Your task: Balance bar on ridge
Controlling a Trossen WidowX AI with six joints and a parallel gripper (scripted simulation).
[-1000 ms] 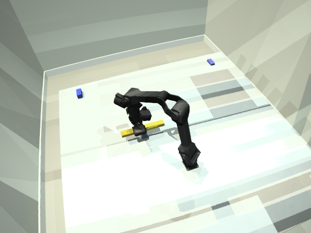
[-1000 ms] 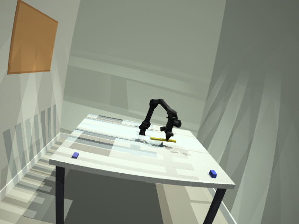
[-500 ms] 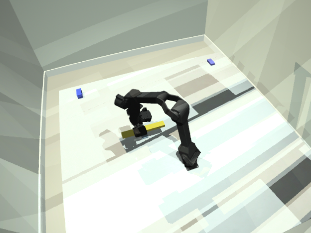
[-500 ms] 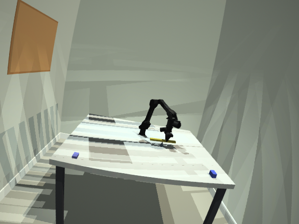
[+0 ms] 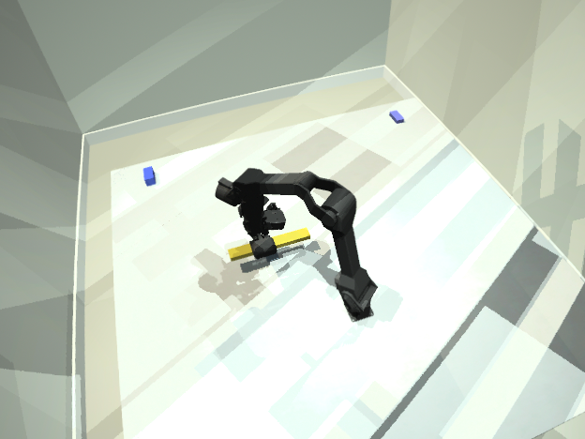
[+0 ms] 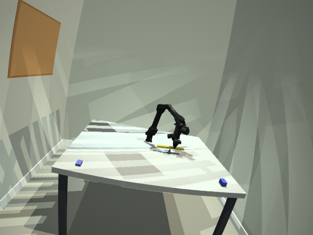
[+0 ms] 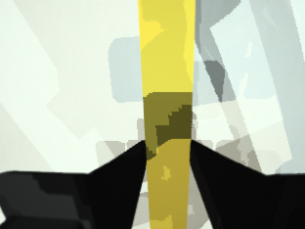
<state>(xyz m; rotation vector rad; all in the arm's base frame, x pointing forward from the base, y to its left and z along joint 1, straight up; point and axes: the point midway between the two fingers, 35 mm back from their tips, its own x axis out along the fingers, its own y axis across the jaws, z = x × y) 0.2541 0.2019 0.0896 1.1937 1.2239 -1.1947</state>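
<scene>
The bar lies 3 cm to the right of my gripper tip.
</scene>
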